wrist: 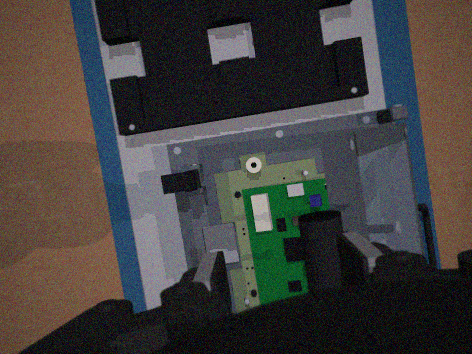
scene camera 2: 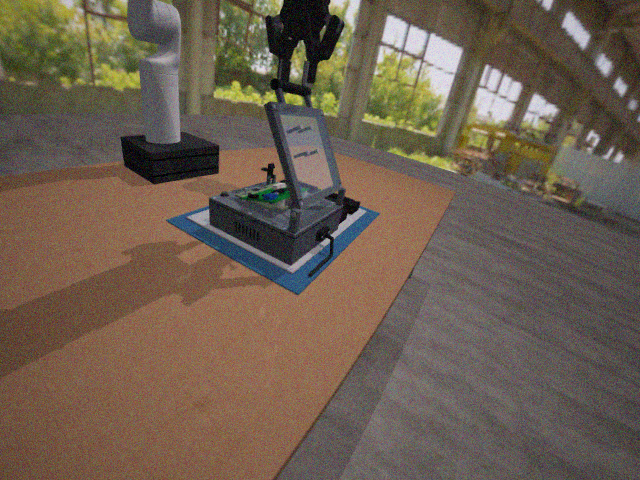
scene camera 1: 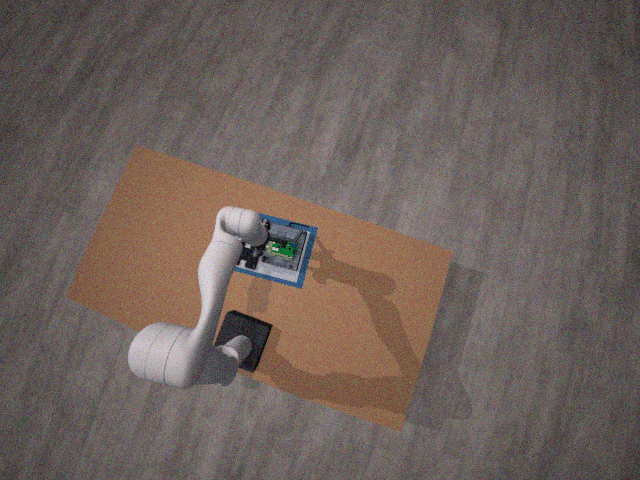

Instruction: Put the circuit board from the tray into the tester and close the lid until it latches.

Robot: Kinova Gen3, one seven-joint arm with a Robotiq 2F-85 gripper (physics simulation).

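Places are measured from the arm's base along level axes (x up, y left, z back), in centimetres.
Pixels of known places: gripper, fingertip midpoint: [wrist: 283, 269] [scene camera 2: 294, 85]; arm's base at its link origin: [scene camera 2: 163, 139] [scene camera 1: 241, 346].
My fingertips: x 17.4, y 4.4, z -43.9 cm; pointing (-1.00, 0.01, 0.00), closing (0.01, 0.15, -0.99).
Ahead of a thing's pixels: the offset from my fingertips to its top centre. "spot": to the spot under its first point. Level surfaces: height alone.
The green circuit board @[dx -16.7, dy -3.8, dz -2.5 cm] [scene camera 1: 282, 250] [scene camera 2: 255, 193] [wrist: 272, 260] lies on the pale carrier @[spot: dx -18.9, dy +0.3, dz +2.9 cm] [wrist: 227, 200] in the grey tester [scene camera 1: 275, 261] [scene camera 2: 248, 222]; how fully it is seated cannot be told. The tester's framed lid [scene camera 2: 287, 160] [wrist: 387, 185] is raised steeply, leaning a little over the board. My gripper [scene camera 2: 296, 74] [wrist: 283, 269] is partly open above the lid's top edge. The lid's dark handle bar @[spot: dx -0.6, dy -3.7, dz -3.1 cm] [scene camera 2: 292, 87] [wrist: 321, 255] stands loosely between the fingertips, nearer the right one in the wrist view. The black tray @[spot: dx -23.1, dy +9.4, dz +1.8 cm] [wrist: 240, 90] lies beside the tester, its visible part without a board.
A black latch @[dx -15.1, dy +1.9, dz +6.3 cm] [scene camera 2: 270, 174] [wrist: 180, 181] stands at the tester's side away from the lid hinge. A black cable @[spot: dx -25.0, dy -2.1, dz -15.0 cm] [scene camera 2: 330, 253] [wrist: 426, 230] runs from the hinge side. Tester and tray rest on a blue-edged mat @[dx -25.6 cm] [scene camera 1: 306, 268] [scene camera 2: 297, 284]. The arm's black base block [scene camera 1: 258, 330] [scene camera 2: 186, 162] stands farther off.
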